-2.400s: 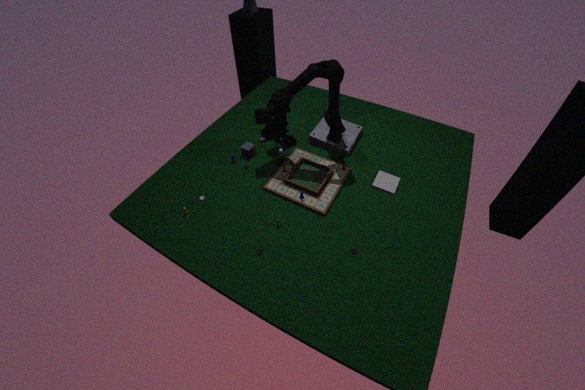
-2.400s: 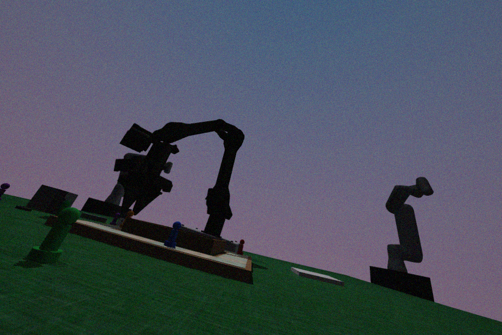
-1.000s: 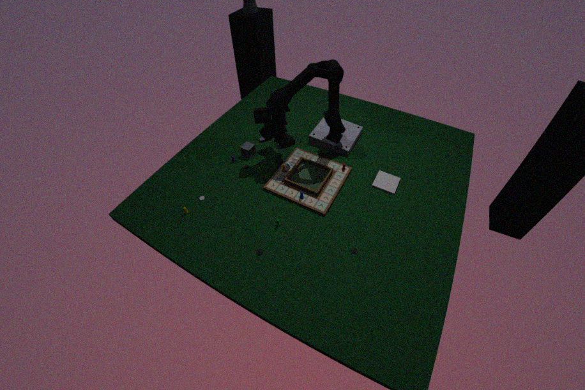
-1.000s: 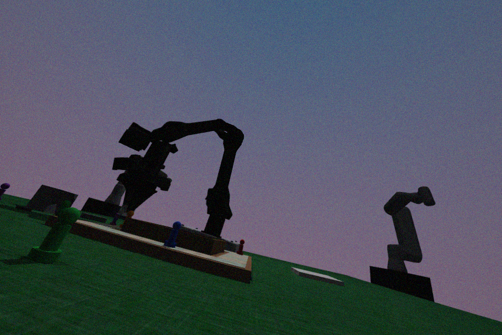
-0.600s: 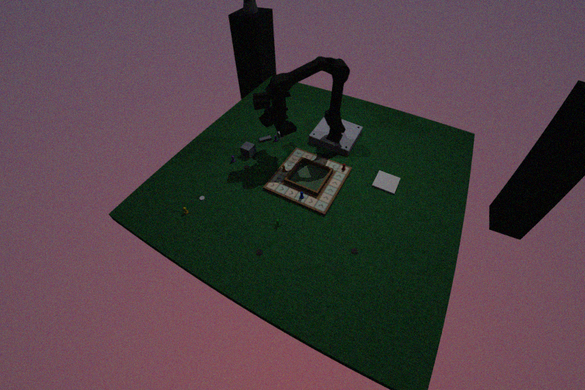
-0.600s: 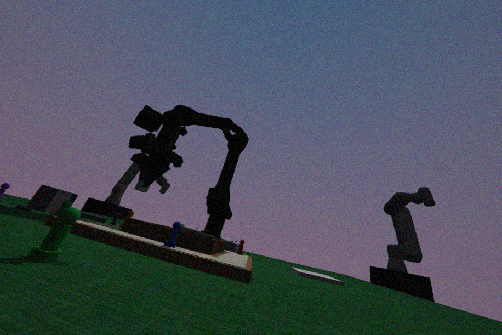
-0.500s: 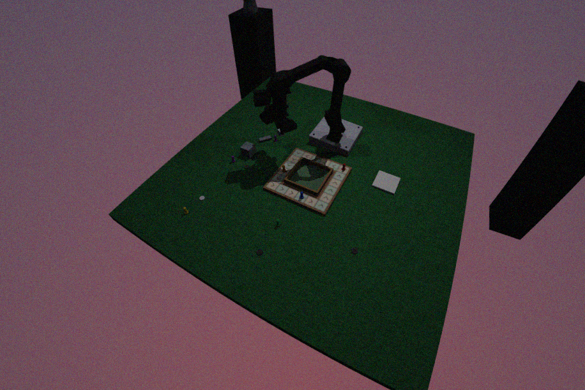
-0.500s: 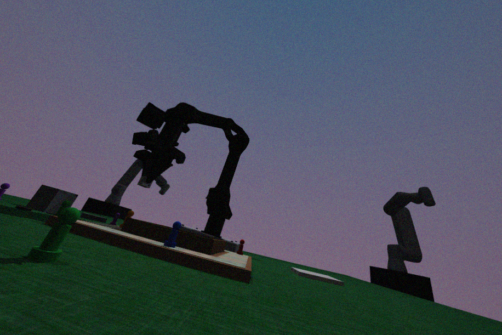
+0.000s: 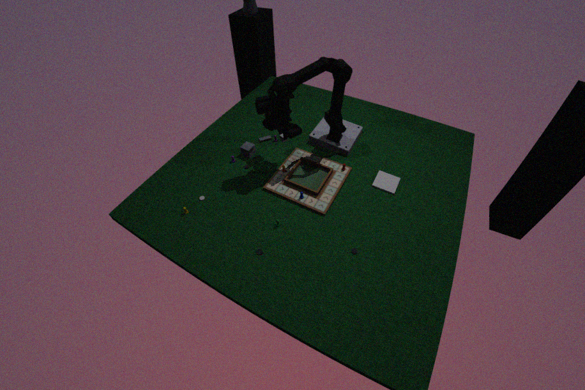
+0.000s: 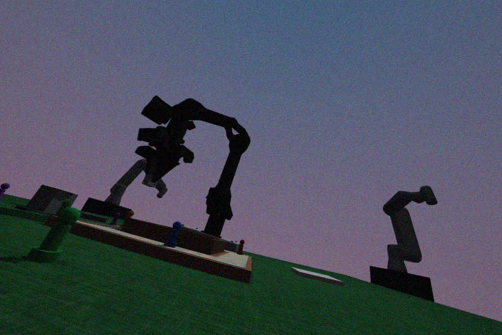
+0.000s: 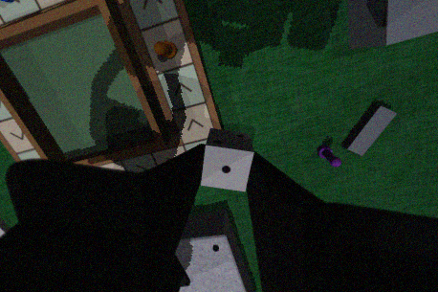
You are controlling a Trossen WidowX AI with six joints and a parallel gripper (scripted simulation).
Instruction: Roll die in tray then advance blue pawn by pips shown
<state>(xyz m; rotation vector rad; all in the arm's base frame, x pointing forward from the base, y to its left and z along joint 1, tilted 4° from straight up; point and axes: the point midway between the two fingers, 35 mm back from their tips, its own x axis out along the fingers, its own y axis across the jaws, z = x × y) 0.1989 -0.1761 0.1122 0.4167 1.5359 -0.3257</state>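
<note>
Right now my gripper tip is 180 mm short of the blue pawn, 170 mm to the right of it and 100 mm above it. Also, from my gripper tip: grey block 40 mm ahead, 170 mm to the right, 100 mm below; then white die right at my gripper tip; then orange pawn 80 mm ahead, 40 mm to the left, 100 mm below.
</note>
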